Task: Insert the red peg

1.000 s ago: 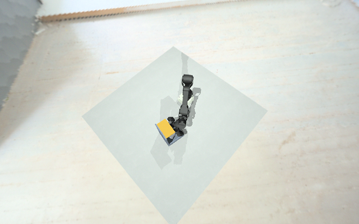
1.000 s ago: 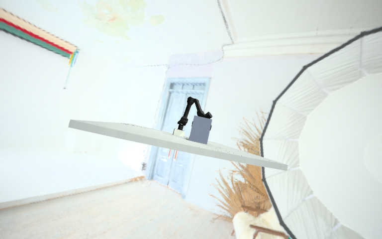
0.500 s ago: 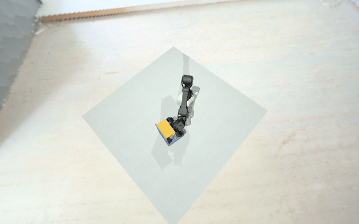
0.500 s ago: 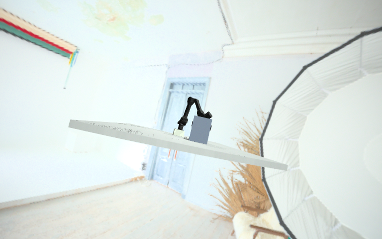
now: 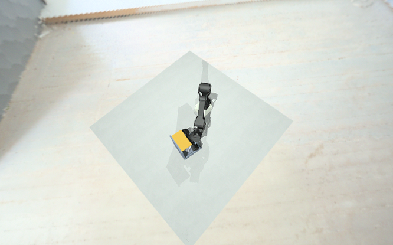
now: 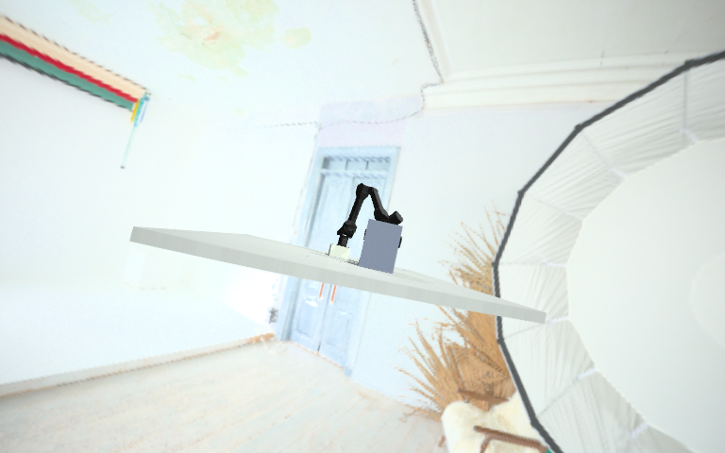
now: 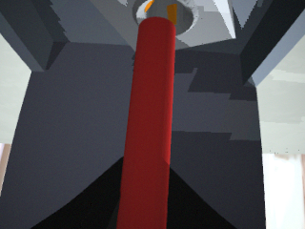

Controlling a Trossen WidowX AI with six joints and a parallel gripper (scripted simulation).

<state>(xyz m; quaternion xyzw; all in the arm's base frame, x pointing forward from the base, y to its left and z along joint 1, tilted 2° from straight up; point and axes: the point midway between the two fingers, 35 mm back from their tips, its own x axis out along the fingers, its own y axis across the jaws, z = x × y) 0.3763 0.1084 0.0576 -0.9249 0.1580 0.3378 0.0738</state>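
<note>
The dark box wall is 40 mm ahead of my gripper tip, 20 mm to the right of it and 10 mm above it. Also, from my gripper tip: orange roof: 120 mm above; then red peg: 30 mm behind, 10 mm to the left, 10 mm below.
</note>
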